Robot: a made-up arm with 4 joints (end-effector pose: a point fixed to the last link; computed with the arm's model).
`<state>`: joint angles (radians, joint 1 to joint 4).
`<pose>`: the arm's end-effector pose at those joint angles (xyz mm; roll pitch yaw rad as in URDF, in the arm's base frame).
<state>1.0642 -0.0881 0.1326 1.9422</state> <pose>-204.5 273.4 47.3 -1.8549 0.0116 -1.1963</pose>
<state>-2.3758 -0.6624 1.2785 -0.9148</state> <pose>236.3 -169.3 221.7 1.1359 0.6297 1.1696</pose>
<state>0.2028 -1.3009 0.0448 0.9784</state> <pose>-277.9 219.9 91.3 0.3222 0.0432 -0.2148</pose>
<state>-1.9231 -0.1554 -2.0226 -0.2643</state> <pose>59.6 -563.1 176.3 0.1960 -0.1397 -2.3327</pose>
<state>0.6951 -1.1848 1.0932 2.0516</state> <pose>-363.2 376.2 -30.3 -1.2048 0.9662 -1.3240</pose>
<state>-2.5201 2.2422 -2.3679 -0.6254</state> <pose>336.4 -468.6 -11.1 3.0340 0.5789 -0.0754</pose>
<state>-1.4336 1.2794 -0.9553 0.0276</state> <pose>-224.0 -413.5 -65.8 -1.1193 0.8980 1.8195</pose>
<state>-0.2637 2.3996 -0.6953 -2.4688</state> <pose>-308.1 183.7 -82.1 -0.0594 0.4477 -0.2877</pose>
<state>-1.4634 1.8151 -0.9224 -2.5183</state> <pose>-335.3 -202.4 10.9 0.5560 0.8842 1.1544</pose>
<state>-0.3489 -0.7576 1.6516 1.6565</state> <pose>-534.6 -91.9 19.8 -1.7327 0.7545 -1.3329</pose>
